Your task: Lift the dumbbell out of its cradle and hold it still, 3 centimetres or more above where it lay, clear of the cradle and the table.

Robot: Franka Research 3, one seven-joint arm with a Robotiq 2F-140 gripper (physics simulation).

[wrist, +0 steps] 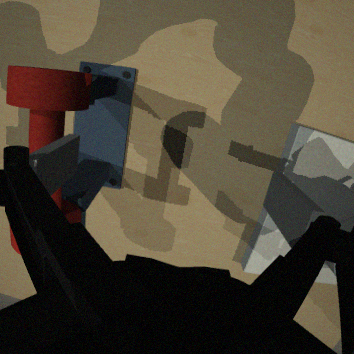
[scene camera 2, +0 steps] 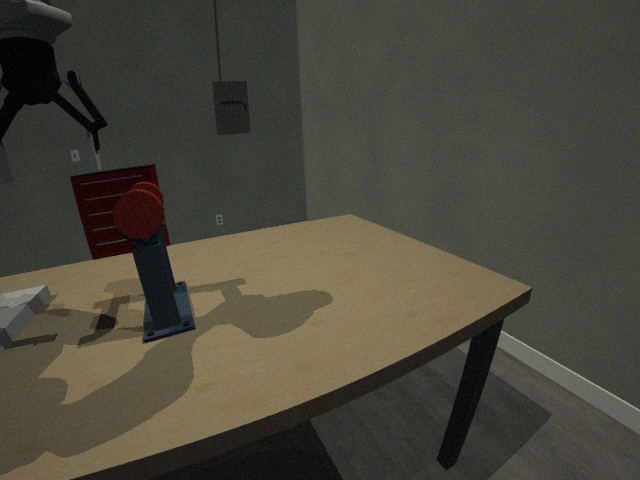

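The red dumbbell point(scene camera 2: 138, 213) point(wrist: 47, 89) rests on top of the blue-grey cradle point(scene camera 2: 159, 289) point(wrist: 102, 127), high above the table. In the wrist view it lies at the left edge, and the left finger hides part of its handle and lower end. My gripper point(scene camera 2: 50, 164) point(wrist: 174, 170) is wide open and empty. In the scene view it hangs above and to the left of the dumbbell. In the wrist view the space between the fingers is over the table to the right of the cradle, with the dumbbell off-centre by the left finger.
A pale grey block point(scene camera 2: 25, 312) point(wrist: 327, 155) lies on the wooden table point(scene camera 2: 361, 289) point(wrist: 200, 65), left of the cradle in the scene view and at the right in the wrist view. A red drawer cabinet point(scene camera 2: 98, 222) stands behind the table. Arm shadows cross the tabletop.
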